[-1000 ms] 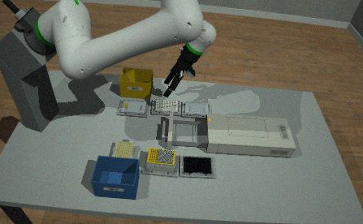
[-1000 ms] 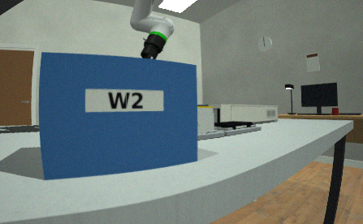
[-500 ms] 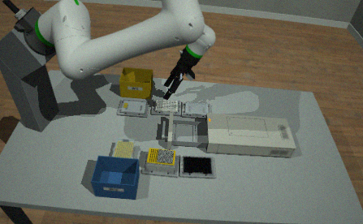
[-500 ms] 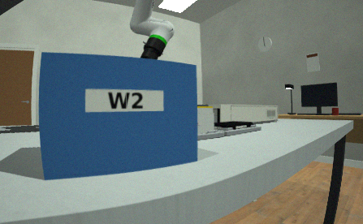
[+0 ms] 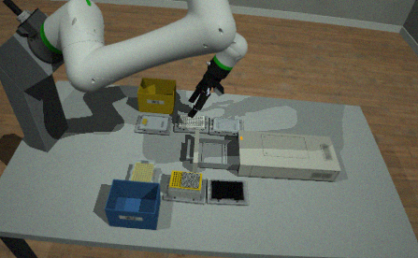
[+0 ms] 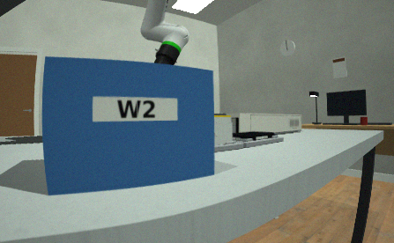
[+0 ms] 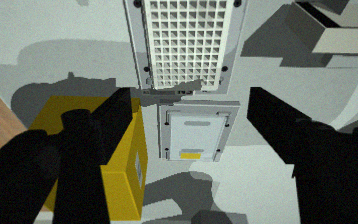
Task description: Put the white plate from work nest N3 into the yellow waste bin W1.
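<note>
The white plate lies 10 cm below my hand. The rest, counted from my hand: drawer (13 cm ahead, 20 cm to the right, 8 cm below); yellow waste bin W1 (19 cm behind, 13 cm to the left, 9 cm below); beige instrument box (28 cm ahead, 20 cm to the right, 8 cm below).
</note>
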